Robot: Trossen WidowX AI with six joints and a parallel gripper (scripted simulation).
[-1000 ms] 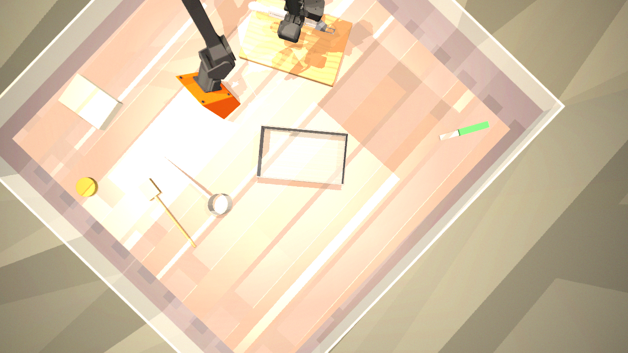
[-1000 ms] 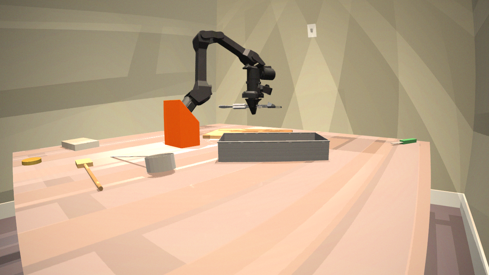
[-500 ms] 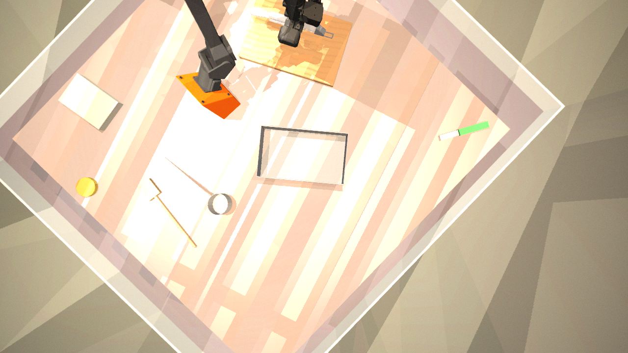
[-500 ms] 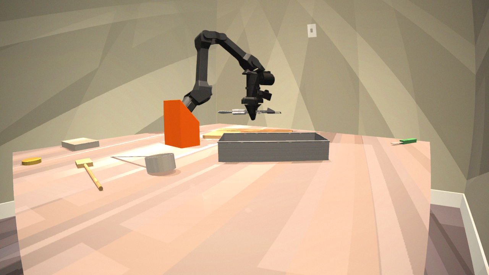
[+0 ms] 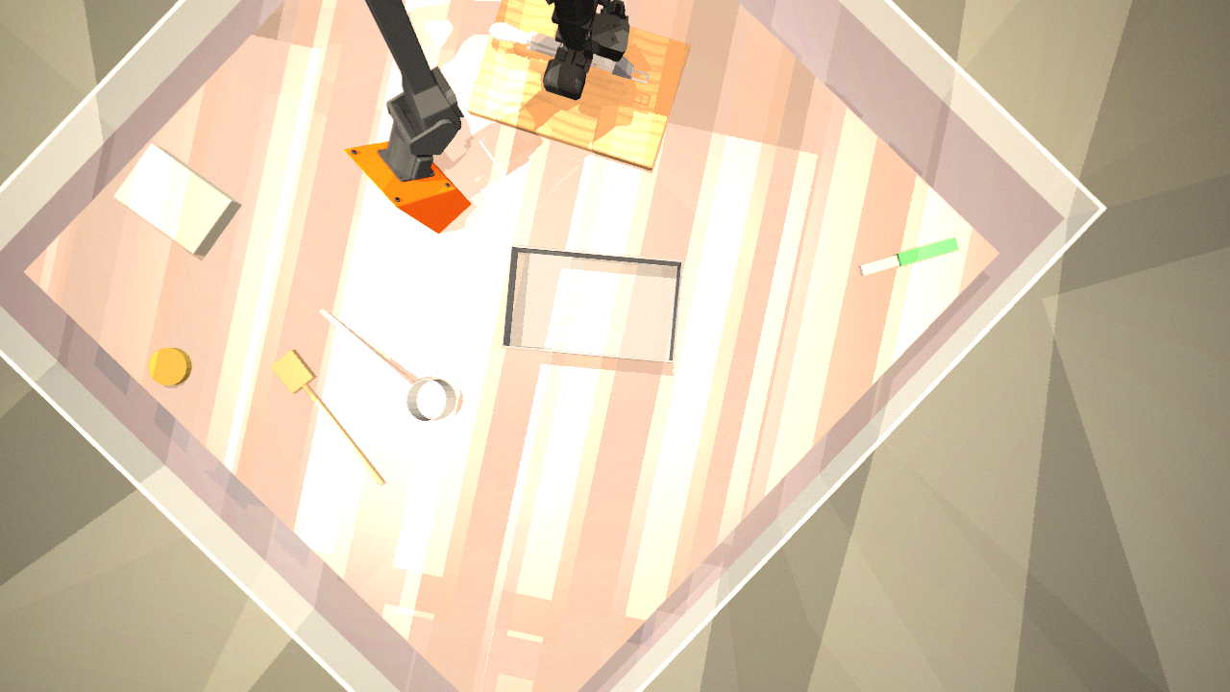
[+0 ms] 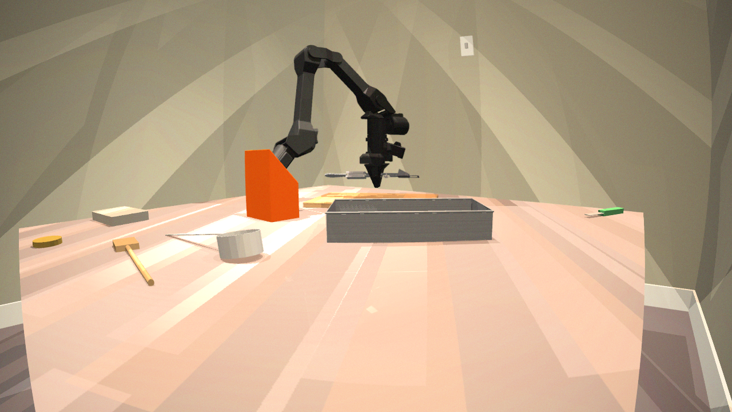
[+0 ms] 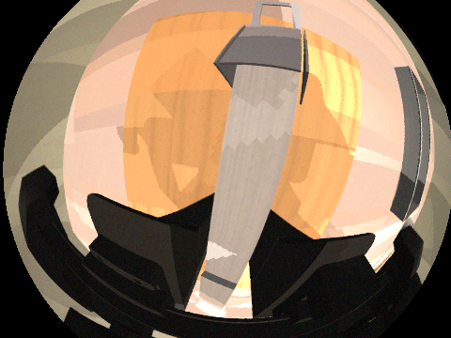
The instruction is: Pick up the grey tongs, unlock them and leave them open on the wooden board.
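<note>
The wooden board is 10 mm behind my gripper tip and 40 mm below it. From my gripper tip the other things lie so: grey roasting tin: 340 mm ahead, 250 mm to the right, 20 mm below; then pale block: 300 mm behind, 720 mm to the right, 30 mm below; then green-handled tool: 640 mm ahead, 250 mm to the left, 40 mm below.
</note>
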